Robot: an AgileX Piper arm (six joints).
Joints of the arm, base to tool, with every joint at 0 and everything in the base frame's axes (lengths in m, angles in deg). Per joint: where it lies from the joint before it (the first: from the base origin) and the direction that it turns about. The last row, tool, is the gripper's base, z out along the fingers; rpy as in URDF.
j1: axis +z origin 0 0 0.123
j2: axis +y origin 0 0 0
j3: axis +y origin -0.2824 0 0.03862
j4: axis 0.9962 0 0.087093 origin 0.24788 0 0.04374
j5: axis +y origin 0 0 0
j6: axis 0.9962 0 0.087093 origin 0.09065 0 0.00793
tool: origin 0 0 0 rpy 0 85 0
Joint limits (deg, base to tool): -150..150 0..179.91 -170..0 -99.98..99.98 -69.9..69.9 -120..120
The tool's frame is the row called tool.
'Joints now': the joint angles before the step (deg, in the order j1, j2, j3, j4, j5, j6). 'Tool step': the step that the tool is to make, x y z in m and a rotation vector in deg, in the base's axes. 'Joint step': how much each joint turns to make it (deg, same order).
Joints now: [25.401, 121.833, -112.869, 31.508, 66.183, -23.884]
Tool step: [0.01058, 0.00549, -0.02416, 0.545, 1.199, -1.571]
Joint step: [0.001, 3.189, -0.001, 1.154, -2.761, 0.001]
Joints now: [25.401, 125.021, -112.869, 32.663, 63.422, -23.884]
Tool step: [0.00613, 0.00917, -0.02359, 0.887, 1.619, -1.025]
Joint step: [0.544, 3.074, -0.001, 1.721, -2.396, 0.000]
